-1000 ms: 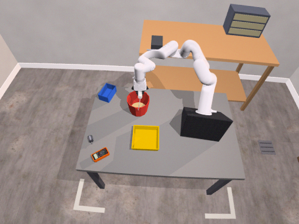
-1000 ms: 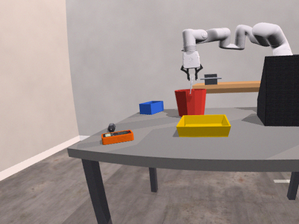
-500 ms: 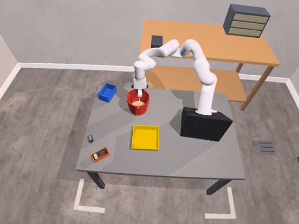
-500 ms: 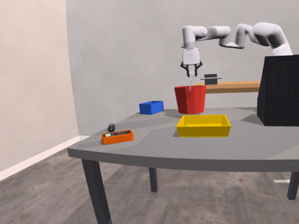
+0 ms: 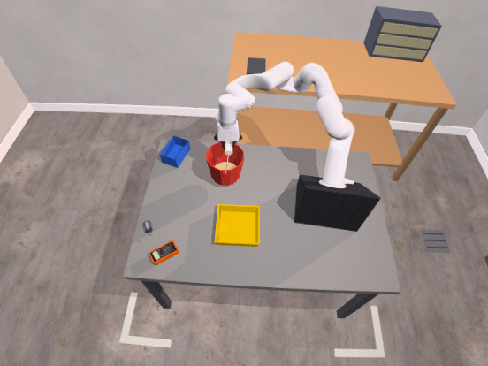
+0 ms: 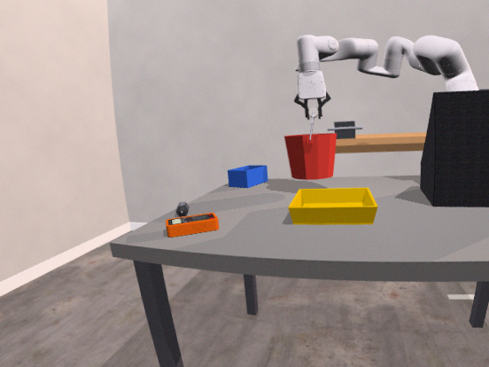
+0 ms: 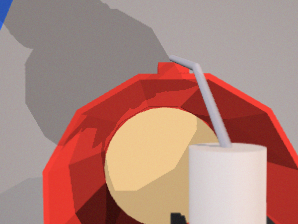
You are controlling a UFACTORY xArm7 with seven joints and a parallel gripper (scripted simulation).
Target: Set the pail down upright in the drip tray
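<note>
Now: hand 10 mm short of the red pail and 90 mm above it. Round my hand: dark grey object 340 mm ahead, 370 mm to the left, 270 mm below; then yellow drip tray 90 mm behind, 290 mm to the left, 270 mm below; then grey wire handle 10 mm ahead, 30 mm below.
</note>
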